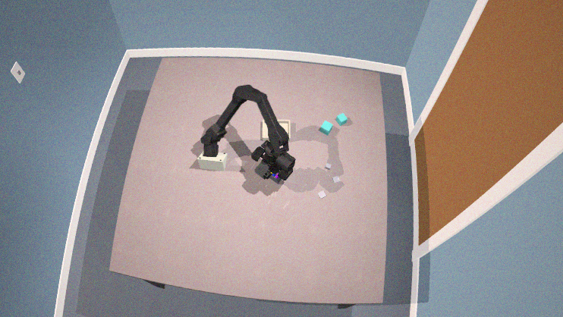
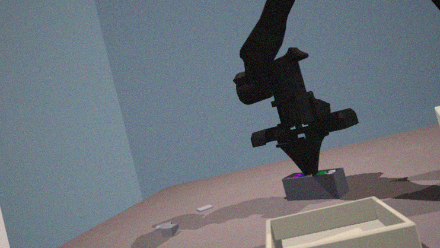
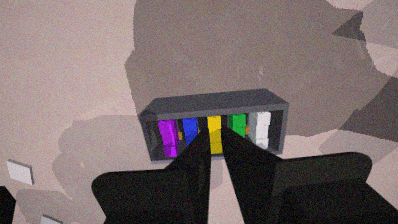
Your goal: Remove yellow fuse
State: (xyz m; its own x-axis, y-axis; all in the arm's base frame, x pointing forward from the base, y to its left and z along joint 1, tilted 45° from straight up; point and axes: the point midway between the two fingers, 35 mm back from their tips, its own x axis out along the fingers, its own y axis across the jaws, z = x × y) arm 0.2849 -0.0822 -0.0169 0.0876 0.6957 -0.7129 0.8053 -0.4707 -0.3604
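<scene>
The tray is 230 mm to the left of my gripper tip, 30 mm below it and 20 mm ahead of it. The rest, counted from my gripper tip: yellow fuse 10 mm below.
</scene>
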